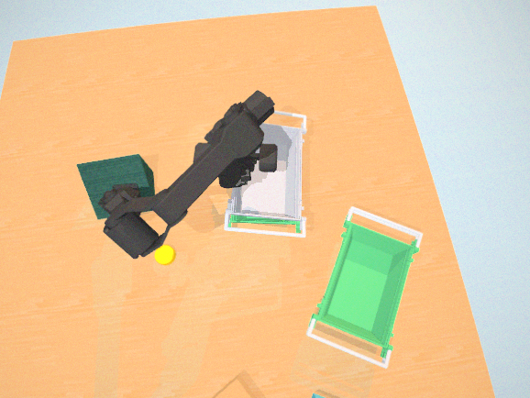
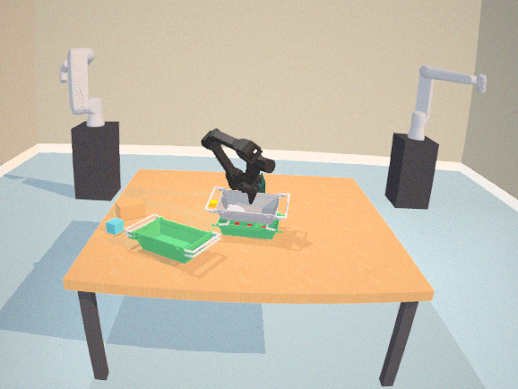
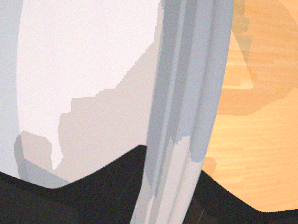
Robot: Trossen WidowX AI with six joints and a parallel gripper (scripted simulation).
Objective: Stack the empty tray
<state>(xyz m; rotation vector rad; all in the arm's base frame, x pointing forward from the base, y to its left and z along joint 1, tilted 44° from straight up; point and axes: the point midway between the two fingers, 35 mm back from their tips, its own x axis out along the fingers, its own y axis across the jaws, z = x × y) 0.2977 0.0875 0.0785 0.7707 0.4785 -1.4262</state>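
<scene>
My gripper tip is now 7 cm short of the grey tray, 1 cm to the left of it and 2 cm below it. Round my gripper tip: yellow disc 21 cm behind, 17 cm to the right, 9 cm below; then tan box 5 cm behind, 54 cm to the right, 7 cm below; then cyan cube 14 cm ahead, 56 cm to the right, 8 cm below.
</scene>
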